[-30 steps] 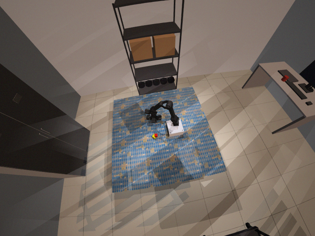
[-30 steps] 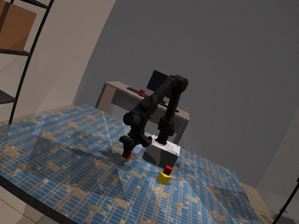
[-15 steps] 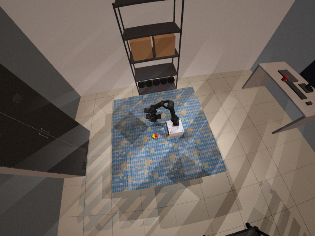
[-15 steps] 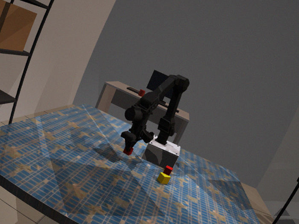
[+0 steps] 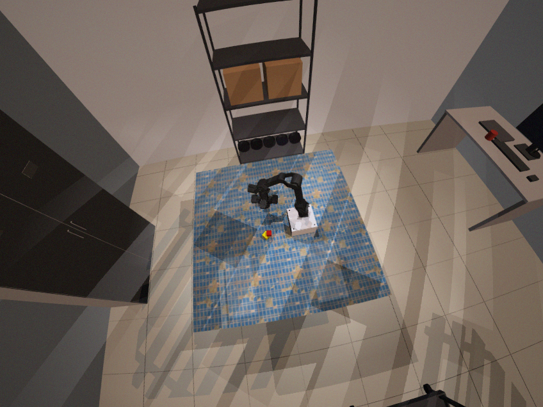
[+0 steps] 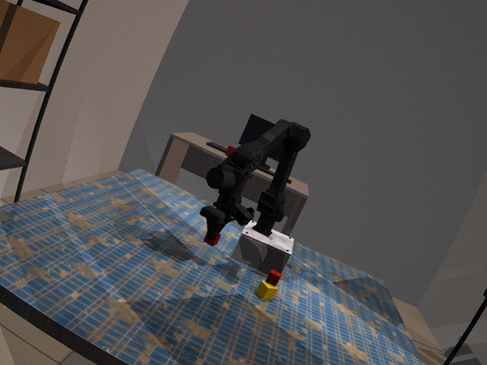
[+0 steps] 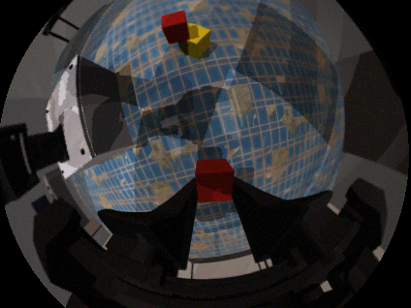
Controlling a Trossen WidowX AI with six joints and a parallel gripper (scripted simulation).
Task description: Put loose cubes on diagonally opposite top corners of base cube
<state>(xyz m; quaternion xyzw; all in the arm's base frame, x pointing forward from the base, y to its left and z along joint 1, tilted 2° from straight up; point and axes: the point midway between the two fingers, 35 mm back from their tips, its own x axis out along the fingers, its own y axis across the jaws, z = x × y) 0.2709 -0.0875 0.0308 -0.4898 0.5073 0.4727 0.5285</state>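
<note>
Now: the yellow cube 220 mm to the left of my gripper tip and 70 mm below it.
</note>
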